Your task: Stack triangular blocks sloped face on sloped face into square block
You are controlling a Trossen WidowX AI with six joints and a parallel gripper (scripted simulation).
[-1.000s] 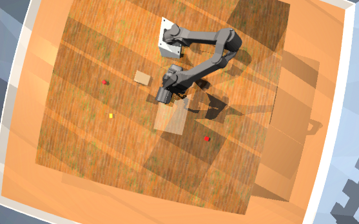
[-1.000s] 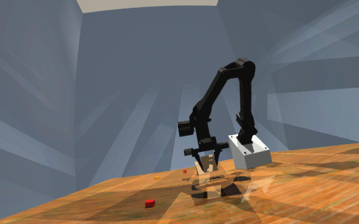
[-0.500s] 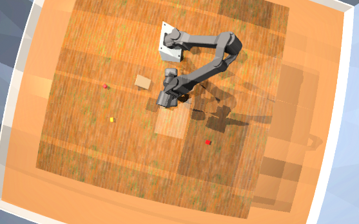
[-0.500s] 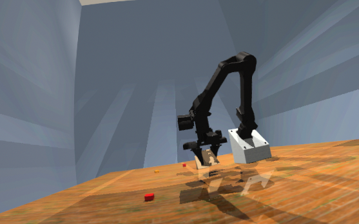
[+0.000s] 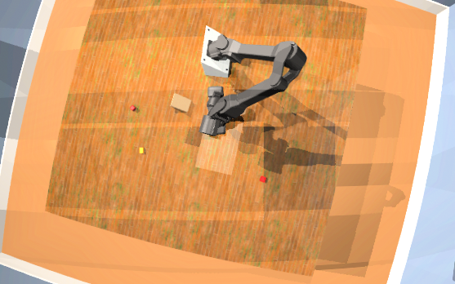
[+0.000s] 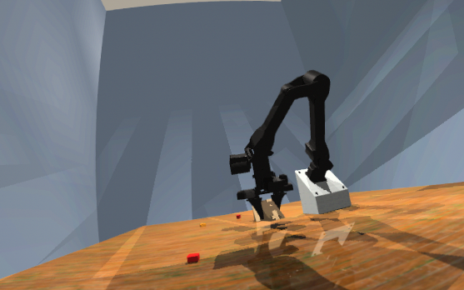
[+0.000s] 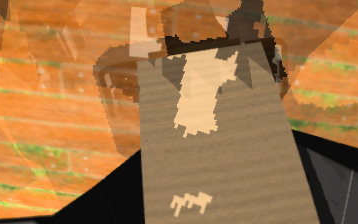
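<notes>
Now: gripper tip 1 cm below the wooden triangular block. Also, from my gripper tip: yellow cube (31 cm to the right, 20 cm ahead, 2 cm below).
</notes>
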